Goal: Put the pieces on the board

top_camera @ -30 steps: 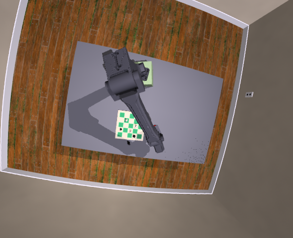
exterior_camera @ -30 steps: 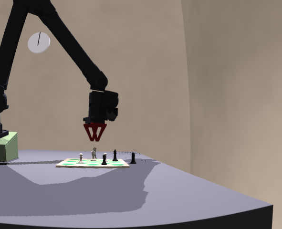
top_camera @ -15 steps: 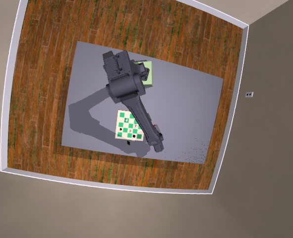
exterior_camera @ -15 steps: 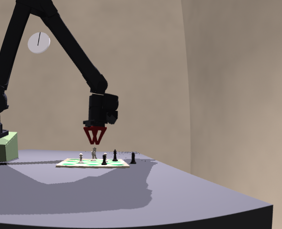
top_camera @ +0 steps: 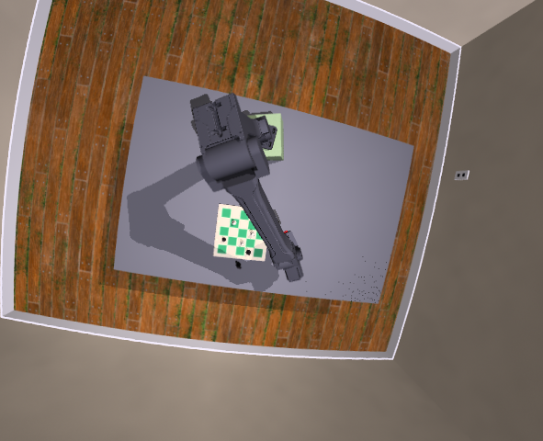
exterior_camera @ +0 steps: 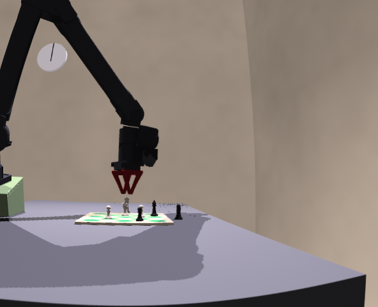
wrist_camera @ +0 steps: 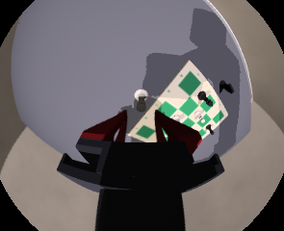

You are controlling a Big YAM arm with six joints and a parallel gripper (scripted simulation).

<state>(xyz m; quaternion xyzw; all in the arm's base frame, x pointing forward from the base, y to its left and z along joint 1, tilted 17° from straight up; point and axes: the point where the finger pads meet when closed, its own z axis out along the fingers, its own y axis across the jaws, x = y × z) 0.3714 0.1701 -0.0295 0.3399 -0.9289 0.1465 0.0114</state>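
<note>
My hand is 20 mm short of the green-and-cream chessboard, 140 mm to the left of it and 70 mm above it.
</note>
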